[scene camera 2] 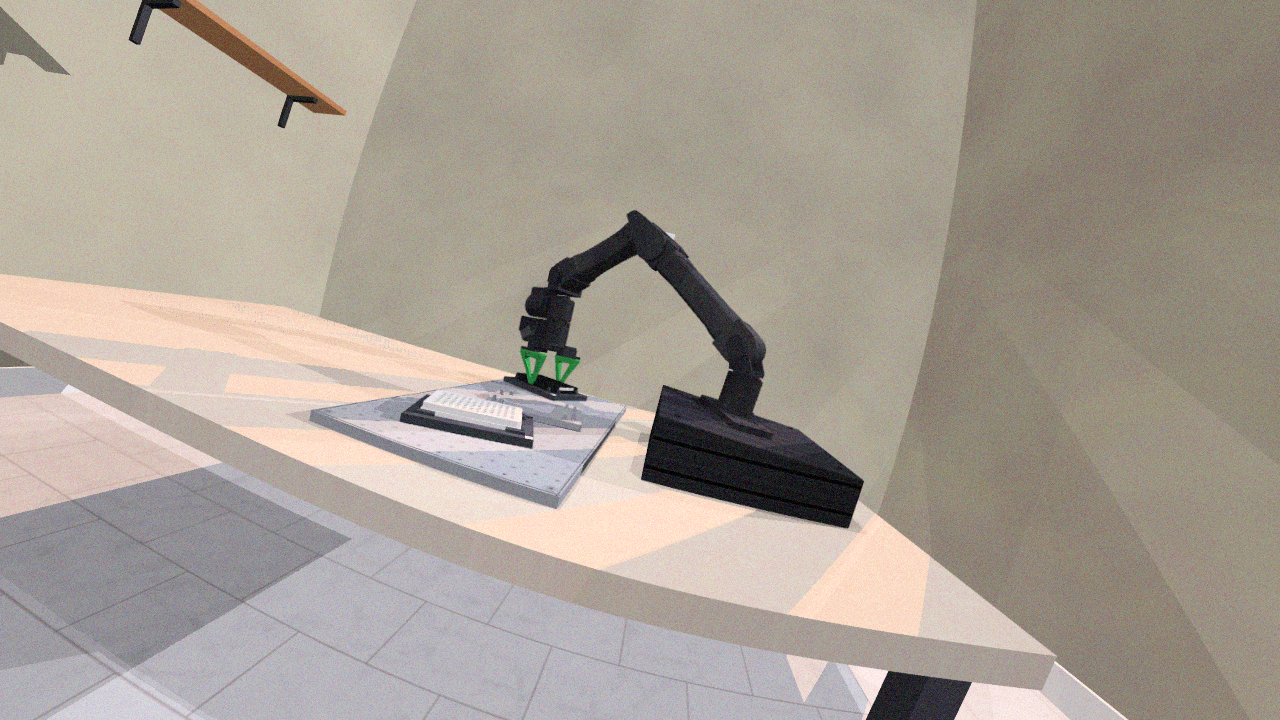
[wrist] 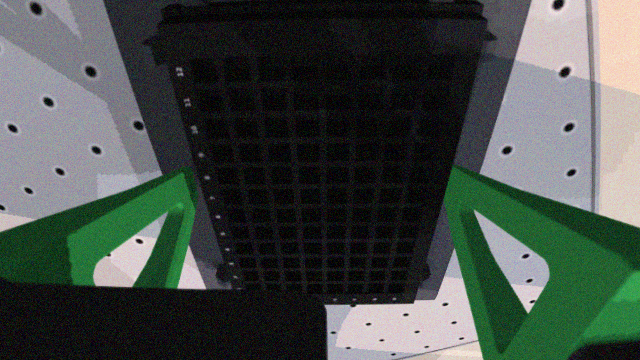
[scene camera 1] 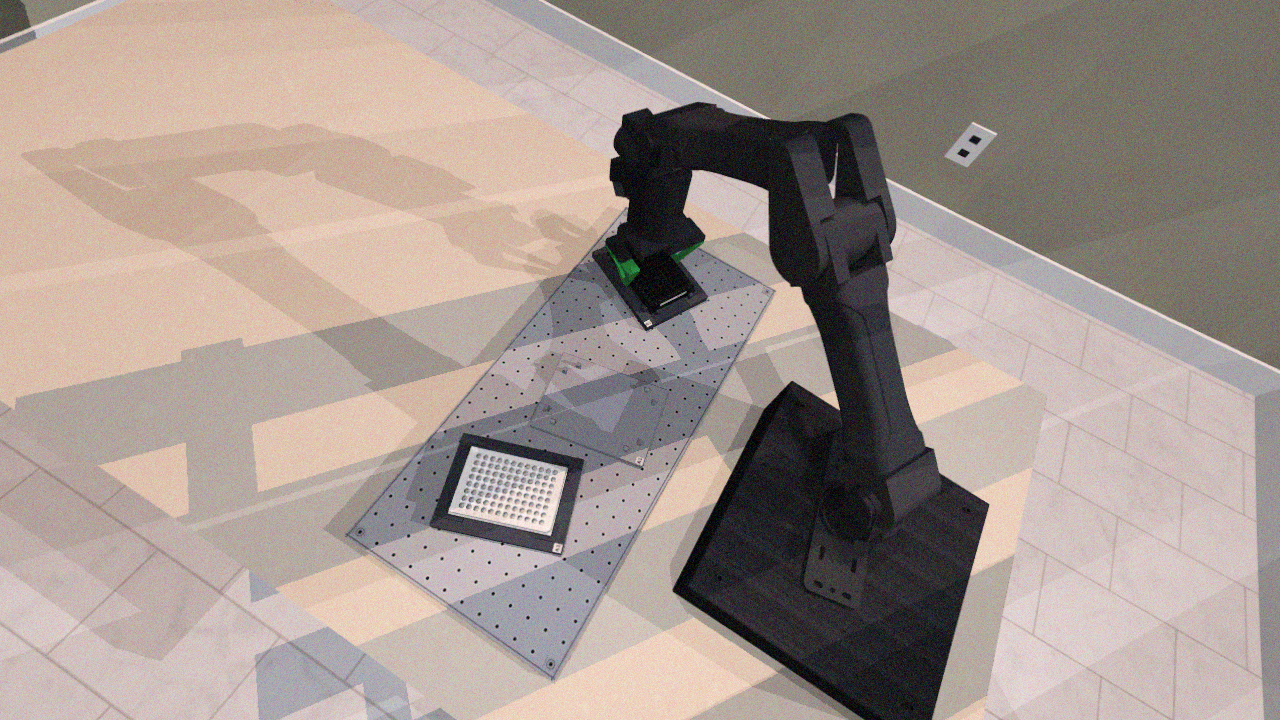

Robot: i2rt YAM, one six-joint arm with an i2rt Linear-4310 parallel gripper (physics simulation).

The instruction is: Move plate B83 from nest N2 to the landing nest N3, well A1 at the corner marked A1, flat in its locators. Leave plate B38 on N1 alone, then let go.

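A black well plate (scene camera 1: pixel 662 284) (wrist: pixel 330 150) sits in a dark nest (scene camera 1: pixel 640 315) (wrist: pixel 145 75) at the board's far end; I take it for B83 on N2, but no plate name is readable. My gripper (scene camera 1: pixel 662 266) (scene camera 2: pixel 547 382) (wrist: pixel 320 180) is open, its green fingertips low on either side of this plate. The right fingertip looks very near the plate's edge in the wrist view; contact cannot be told. A white plate (scene camera 1: pixel 510 488) (scene camera 2: pixel 474 409), apparently B38, sits in the near dark nest (scene camera 1: pixel 501 535) (scene camera 2: pixel 465 431). The transparent nest (scene camera 1: pixel 599 411) between them, apparently N3, holds no plate.
The perforated board (scene camera 1: pixel 528 608) (scene camera 2: pixel 537 483) carries all three nests. Small locator posts stand up from the transparent nest. The black arm base (scene camera 1: pixel 760 573) (scene camera 2: pixel 751 474) stands beside the board. A wooden shelf (scene camera 2: pixel 250 58) is on the wall.
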